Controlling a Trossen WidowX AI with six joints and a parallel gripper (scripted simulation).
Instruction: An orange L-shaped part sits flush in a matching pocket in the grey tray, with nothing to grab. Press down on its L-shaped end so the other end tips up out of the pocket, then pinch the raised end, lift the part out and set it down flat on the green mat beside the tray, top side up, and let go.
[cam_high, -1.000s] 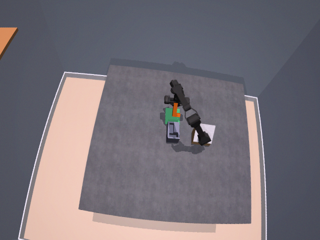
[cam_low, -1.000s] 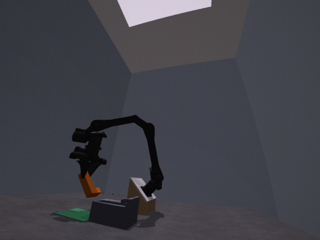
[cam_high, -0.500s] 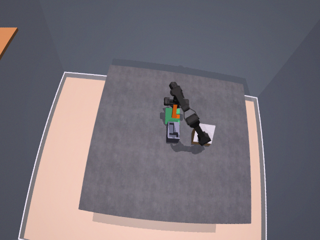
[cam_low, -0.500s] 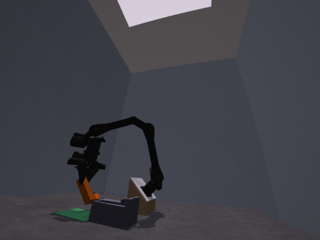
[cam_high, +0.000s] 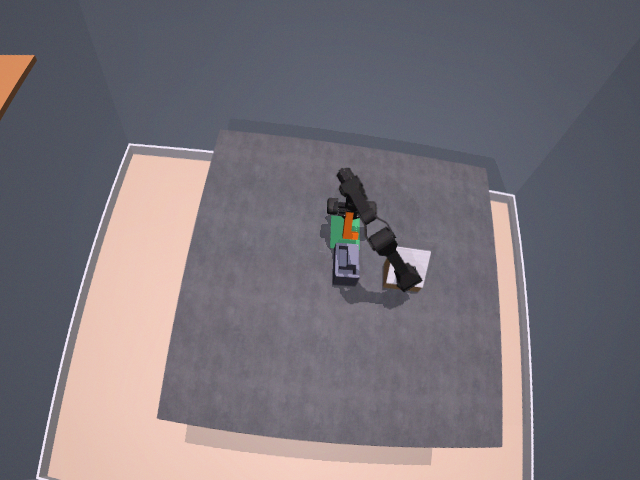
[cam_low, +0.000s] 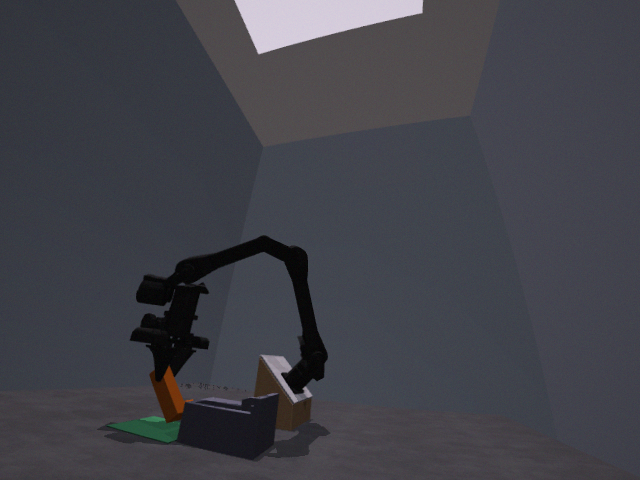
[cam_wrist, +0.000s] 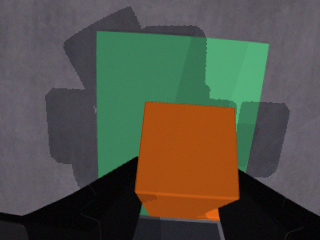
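Right now the orange L-shaped part is 30 mm to the left of my gripper tip, 30 mm below it and 20 mm behind it. Round my gripper tip: green mat (100 mm below, 20 mm to the left).
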